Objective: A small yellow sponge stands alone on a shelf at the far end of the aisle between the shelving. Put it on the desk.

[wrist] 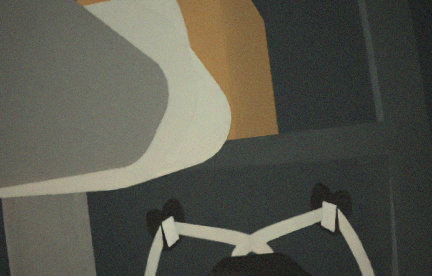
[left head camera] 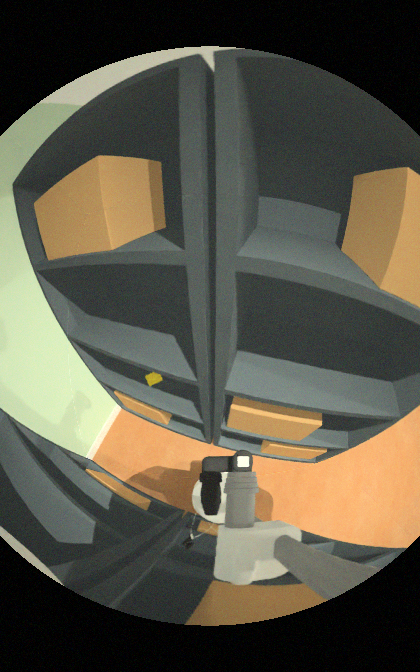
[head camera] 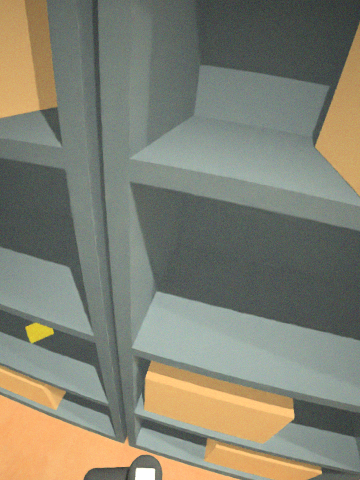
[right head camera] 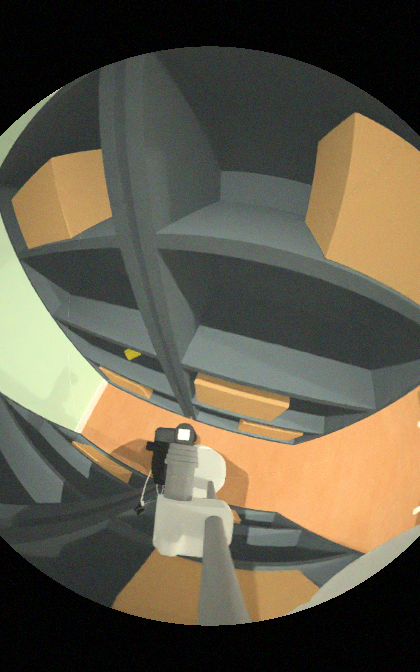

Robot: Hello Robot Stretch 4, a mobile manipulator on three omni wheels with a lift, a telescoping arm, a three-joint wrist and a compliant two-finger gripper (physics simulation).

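Places are measured from the robot's base along level axes (x up, y back, z right), in metres.
Pixels of known places: gripper, fingertip midpoint: [wrist: 246, 208].
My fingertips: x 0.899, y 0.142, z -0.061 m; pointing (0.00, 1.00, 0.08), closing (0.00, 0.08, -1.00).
Behind a point stands the place of what it marks.
The small yellow sponge [head camera: 39, 332] @[x 0.549, y -0.691, z -0.499 m] [left head camera: 154, 378] [right head camera: 132, 354] is in a low compartment of the left shelving unit, near the green end wall. The shelf board [head camera: 55, 367] @[x 0.506, y -0.567, z -0.392 m] beneath it is bare around it. My gripper [wrist: 246, 208] @[x 0.899, y 0.142, z -0.061 m] is open and empty, with its two dark fingertips wide apart before dark shelving in the wrist view. It also shows small beside the arm in the left head view [left head camera: 188, 542] and the right head view [right head camera: 140, 509], well away from the sponge and on the side of the opposite shelving. The desk does not show in these views.
A tall divider [head camera: 115, 225] @[x 1.310, y -0.427, z -0.077 m] separates the sponge's unit from the right unit. Cardboard boxes [head camera: 215, 400] @[x 0.762, y -0.381, z 0.190 m] [left head camera: 130, 205] [right head camera: 370, 200] stand on several shelves. The opposite shelving [left head camera: 55, 505] is close behind the arm. Orange floor [left head camera: 325, 495] runs between the rows to the green wall [left head camera: 45, 350].
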